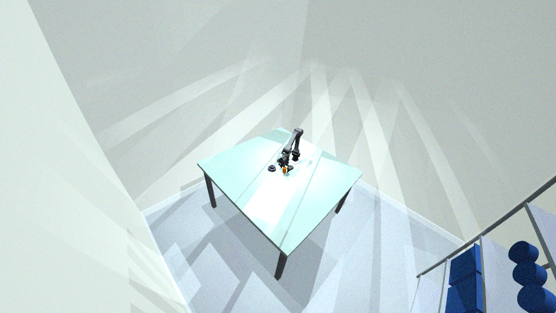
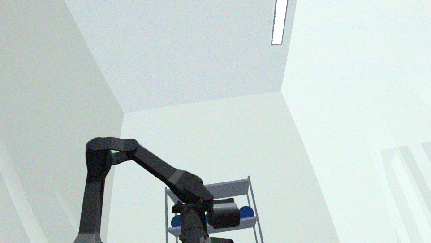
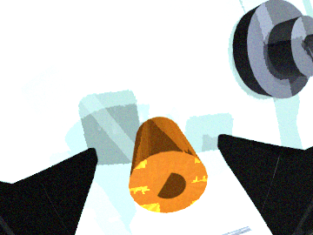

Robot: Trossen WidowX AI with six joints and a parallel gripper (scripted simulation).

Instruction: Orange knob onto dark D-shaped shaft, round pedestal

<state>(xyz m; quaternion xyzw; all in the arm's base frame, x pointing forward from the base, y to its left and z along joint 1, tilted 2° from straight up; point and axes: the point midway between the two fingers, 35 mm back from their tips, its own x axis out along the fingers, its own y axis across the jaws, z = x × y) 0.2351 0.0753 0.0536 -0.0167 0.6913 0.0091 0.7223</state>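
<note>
The orange knob is right at my gripper tip. The rest, counted from my gripper tip: round pedestal: 70 mm ahead, 110 mm to the right, 10 mm above.
</note>
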